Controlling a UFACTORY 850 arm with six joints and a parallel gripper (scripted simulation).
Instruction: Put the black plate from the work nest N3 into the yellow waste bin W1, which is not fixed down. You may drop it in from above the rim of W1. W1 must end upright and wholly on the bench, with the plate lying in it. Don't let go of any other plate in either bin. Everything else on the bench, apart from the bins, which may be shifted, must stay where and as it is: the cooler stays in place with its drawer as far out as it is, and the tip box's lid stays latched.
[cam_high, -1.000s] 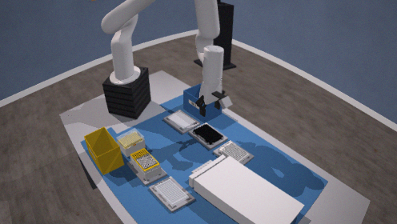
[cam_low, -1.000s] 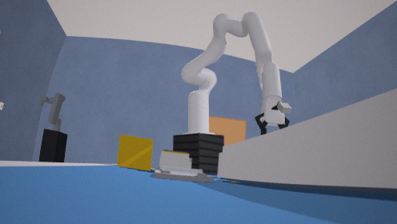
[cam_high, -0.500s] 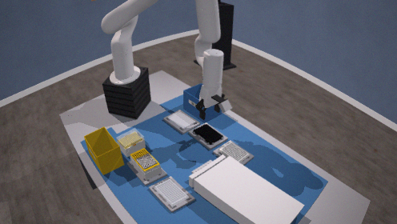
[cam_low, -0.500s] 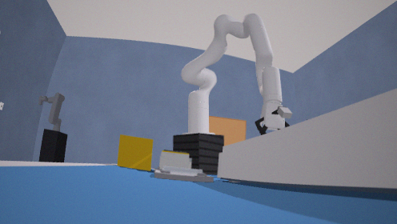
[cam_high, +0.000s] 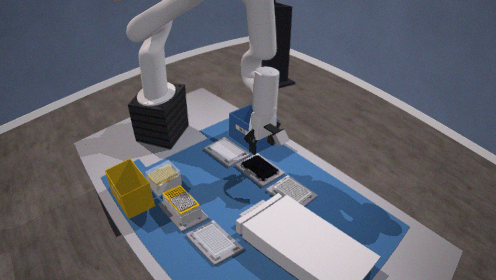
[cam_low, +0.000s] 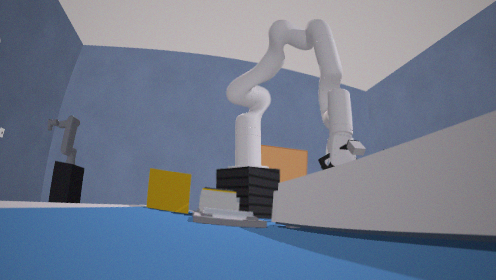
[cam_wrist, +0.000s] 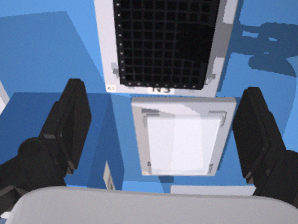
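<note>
My gripper is now 10 cm above the black plate. Round my hand: yellow-rimmed tip box 38 cm to the right, 7 cm below, 5 cm ahead; then blue bin 20 cm behind, 10 cm to the left, 8 cm below; then grey nest 11 cm below.
</note>
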